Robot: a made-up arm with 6 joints. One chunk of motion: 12 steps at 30 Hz.
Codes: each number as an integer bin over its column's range. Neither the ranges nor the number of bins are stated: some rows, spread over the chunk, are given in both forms.
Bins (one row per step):
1: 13 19 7 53 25 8
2: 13 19 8 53 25 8
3: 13 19 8 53 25 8
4: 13 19 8 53 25 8
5: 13 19 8 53 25 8
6: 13 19 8 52 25 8
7: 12 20 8 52 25 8
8: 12 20 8 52 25 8
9: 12 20 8 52 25 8
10: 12 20 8 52 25 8
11: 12 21 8 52 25 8
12: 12 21 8 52 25 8
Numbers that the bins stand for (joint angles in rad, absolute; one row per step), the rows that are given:
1: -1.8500 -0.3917 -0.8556 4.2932 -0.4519 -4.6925
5: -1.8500 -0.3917 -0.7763 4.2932 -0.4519 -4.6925
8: -1.9500 -0.3292 -0.7763 4.0935 -0.4519 -4.6925
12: -1.9500 -0.2667 -0.7763 4.0935 -0.4519 -4.6925
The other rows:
2: -1.8500 -0.3917 -0.7763 4.2932 -0.4519 -4.6925
3: -1.8500 -0.3917 -0.7763 4.2932 -0.4519 -4.6925
4: -1.8500 -0.3917 -0.7763 4.2932 -0.4519 -4.6925
6: -1.8500 -0.3917 -0.7763 4.0935 -0.4519 -4.6925
7: -1.9500 -0.3292 -0.7763 4.0935 -0.4519 -4.6925
9: -1.9500 -0.3292 -0.7763 4.0935 -0.4519 -4.6925
10: -1.9500 -0.3292 -0.7763 4.0935 -0.4519 -4.6925
11: -1.9500 -0.2667 -0.7763 4.0935 -0.4519 -4.6925

